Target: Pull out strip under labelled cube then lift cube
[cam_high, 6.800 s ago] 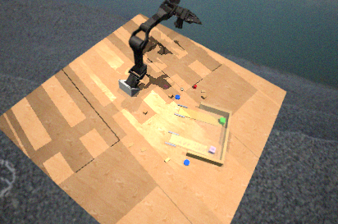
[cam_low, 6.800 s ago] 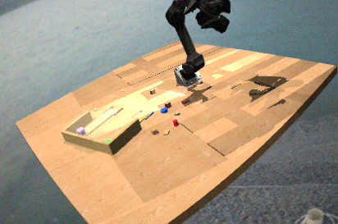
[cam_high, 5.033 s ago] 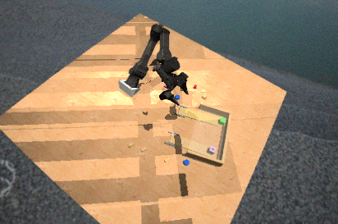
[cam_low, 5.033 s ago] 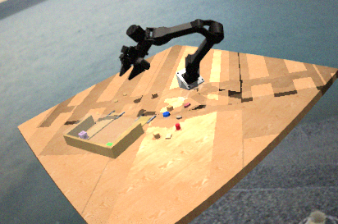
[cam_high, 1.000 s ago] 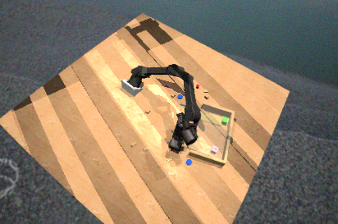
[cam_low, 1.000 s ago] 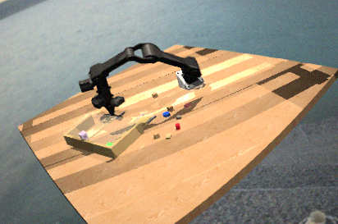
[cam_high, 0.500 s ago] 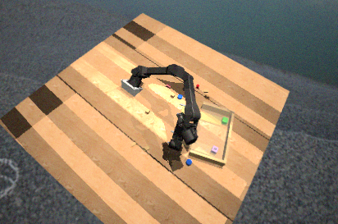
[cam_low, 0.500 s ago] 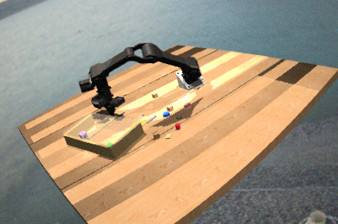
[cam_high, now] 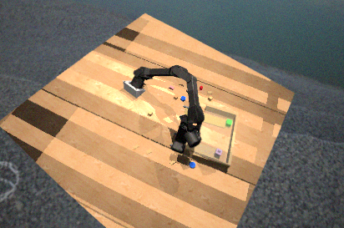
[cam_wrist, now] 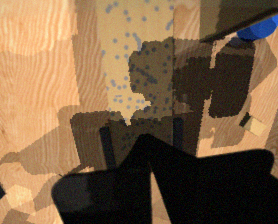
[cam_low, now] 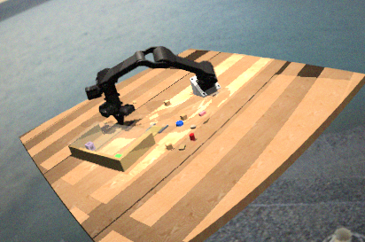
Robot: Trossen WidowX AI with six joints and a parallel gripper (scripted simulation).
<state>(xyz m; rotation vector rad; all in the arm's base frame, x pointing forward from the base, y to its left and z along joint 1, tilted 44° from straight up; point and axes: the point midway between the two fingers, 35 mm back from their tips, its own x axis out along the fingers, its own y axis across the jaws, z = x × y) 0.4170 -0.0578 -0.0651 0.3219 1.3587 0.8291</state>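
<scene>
My gripper tip is 90 mm short of the tan speckled strip and 30 mm to the right of it. Round my gripper tip: pink block: 260 mm behind, 250 mm to the left; then red block: 370 mm to the left, 120 mm behind, 10 mm above.
</scene>
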